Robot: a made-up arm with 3 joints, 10 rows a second.
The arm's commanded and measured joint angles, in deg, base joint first. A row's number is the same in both.
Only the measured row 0 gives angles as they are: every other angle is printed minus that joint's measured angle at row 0.
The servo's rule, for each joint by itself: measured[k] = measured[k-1] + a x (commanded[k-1-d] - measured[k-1]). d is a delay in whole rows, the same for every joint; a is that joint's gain. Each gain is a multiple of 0.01, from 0.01 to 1. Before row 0 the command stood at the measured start. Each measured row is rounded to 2 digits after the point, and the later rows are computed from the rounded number. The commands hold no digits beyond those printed.
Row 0, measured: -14.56, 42.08, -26.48
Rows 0 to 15, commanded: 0.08, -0.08, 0.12; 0.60, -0.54, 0.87; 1.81, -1.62, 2.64; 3.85, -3.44, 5.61; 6.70, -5.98, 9.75; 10.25, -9.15, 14.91; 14.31, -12.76, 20.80; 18.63, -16.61, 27.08; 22.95, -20.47, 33.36; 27.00, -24.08, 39.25; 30.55, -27.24, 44.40; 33.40, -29.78, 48.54; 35.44, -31.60, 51.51; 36.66, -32.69, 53.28; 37.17, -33.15, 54.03; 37.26, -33.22, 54.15
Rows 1 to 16, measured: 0.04, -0.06, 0.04; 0.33, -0.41, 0.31; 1.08, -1.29, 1.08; 2.49, -2.86, 2.57; 4.64, -5.14, 4.94; 7.50, -8.07, 8.23; 10.97, -11.49, 12.38; 14.88, -15.23, 17.23; 19.00, -19.06, 22.55; 23.08, -22.72, 28.06; 26.89, -26.02, 33.45; 30.21, -28.76, 38.43; 32.88, -30.83, 42.75; 34.81, -32.19, 46.22; 36.01, -32.89, 48.80; 36.65, -33.13, 50.57
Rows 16 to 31, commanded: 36.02, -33.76, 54.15; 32.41, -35.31, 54.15; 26.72, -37.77, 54.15; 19.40, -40.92, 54.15; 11.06, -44.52, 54.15; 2.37, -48.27, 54.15; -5.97, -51.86, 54.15; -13.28, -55.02, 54.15; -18.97, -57.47, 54.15; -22.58, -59.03, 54.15; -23.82, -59.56, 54.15; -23.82, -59.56, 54.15; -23.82, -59.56, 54.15; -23.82, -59.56, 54.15; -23.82, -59.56, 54.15; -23.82, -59.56, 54.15
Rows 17 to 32, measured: 36.33, -33.59, 51.75; 34.33, -34.85, 52.54; 30.45, -36.98, 53.07; 24.81, -39.86, 53.43; 17.80, -43.26, 53.67; 9.93, -46.92, 53.83; 1.82, -50.53, 53.94; -5.88, -53.81, 54.01; -12.56, -56.48, 54.06; -17.67, -58.34, 54.09; -20.81, -59.23, 54.11; -22.35, -59.47, 54.12; -23.10, -59.54, 54.13; -23.47, -59.55, 54.14; -23.65, -59.56, 54.14; -23.74, -59.56, 54.14
